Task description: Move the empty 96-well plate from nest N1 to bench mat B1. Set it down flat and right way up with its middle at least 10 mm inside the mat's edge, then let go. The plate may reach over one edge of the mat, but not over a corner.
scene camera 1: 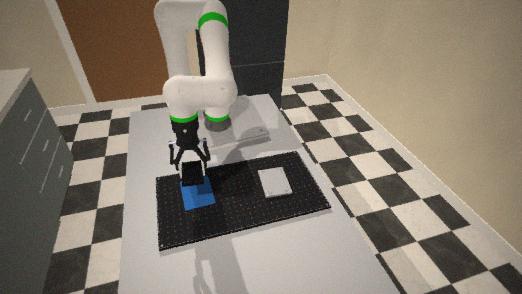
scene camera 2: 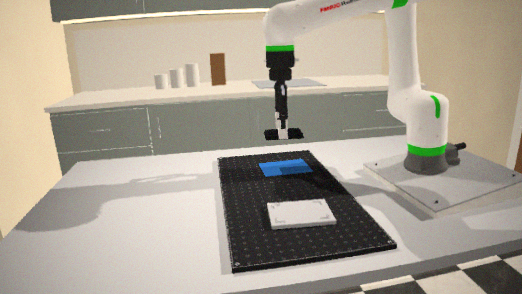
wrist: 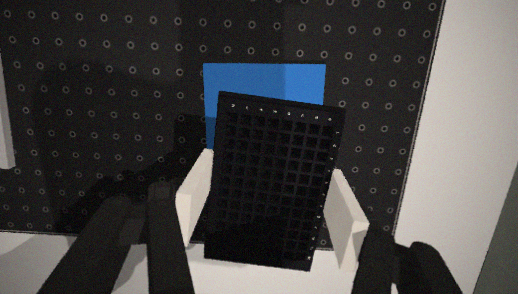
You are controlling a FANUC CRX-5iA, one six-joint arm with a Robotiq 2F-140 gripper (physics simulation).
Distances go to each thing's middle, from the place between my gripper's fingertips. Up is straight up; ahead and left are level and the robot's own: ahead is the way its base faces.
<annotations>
My hand is 120 mm above the blue bench mat B1 [scene camera 1: 195, 196], 10 mm to the right of it and 10 mm past it. Also, from my hand: black 96-well plate [wrist: 273, 160] (10 mm behind); white nest N1 [scene camera 2: 297, 214] (350 mm to the left, 120 mm below, 60 mm ahead).
</annotations>
